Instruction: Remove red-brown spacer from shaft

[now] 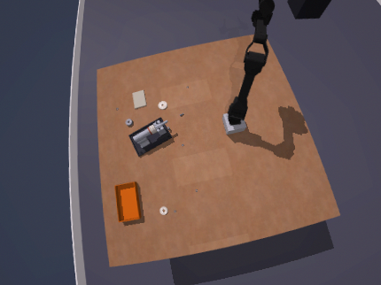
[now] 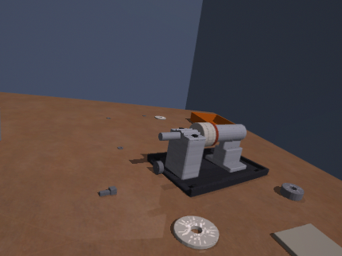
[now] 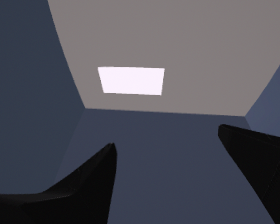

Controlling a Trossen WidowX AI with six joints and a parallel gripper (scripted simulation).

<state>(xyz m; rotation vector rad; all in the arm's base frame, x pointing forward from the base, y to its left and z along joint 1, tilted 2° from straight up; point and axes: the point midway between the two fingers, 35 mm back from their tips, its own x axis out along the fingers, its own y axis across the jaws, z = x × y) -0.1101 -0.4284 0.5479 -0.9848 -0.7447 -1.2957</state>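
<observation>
Now: gripper tip 55 cm short of the grey shaft, 55 cm above it and 47 cm to the right of it. Also, from my gripper tip: red-brown spacer 59 cm ahead, 55 cm below, 49 cm to the left; then cream spacer 56 cm ahead, 55 cm below, 47 cm to the left; then bolt 63 cm below, 41 cm ahead, 37 cm to the left.
</observation>
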